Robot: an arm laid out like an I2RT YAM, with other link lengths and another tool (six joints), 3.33 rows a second.
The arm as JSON. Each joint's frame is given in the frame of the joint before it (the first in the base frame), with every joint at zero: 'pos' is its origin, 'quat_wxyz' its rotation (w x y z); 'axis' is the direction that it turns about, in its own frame. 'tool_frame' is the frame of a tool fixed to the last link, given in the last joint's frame.
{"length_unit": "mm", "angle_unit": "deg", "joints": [
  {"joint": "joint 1", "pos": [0.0, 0.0, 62.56], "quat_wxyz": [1.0, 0.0, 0.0, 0.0], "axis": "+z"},
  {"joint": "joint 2", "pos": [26.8, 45.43, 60.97], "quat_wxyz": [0.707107, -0.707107, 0.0, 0.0], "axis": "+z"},
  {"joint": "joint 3", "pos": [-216.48, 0.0, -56.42], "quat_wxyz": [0.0, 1.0, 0.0, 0.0], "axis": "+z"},
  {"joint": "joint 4", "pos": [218.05, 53.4, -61.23], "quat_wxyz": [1.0, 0.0, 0.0, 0.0], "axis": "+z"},
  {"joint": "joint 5", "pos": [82.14, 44.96, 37.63], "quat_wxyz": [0.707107, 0.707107, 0.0, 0.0], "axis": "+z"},
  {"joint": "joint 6", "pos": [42.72, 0.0, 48.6], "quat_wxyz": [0.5, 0.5, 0.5, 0.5], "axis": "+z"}
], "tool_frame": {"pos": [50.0, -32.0, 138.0], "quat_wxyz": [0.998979, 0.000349, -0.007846, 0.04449]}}
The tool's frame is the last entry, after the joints.
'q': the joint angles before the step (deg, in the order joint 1, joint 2, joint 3, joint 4, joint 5, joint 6). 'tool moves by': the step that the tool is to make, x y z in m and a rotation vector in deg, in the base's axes. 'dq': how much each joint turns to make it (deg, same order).
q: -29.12, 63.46, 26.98, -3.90, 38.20, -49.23
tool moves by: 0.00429, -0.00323, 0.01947, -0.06, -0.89, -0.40
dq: -0.01, -0.51, 4.59, -4.71, 0.05, 0.69
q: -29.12, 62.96, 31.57, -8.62, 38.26, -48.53
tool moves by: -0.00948, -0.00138, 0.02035, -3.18, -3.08, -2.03
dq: 0.00, -3.80, -1.22, 1.46, 2.39, 0.31
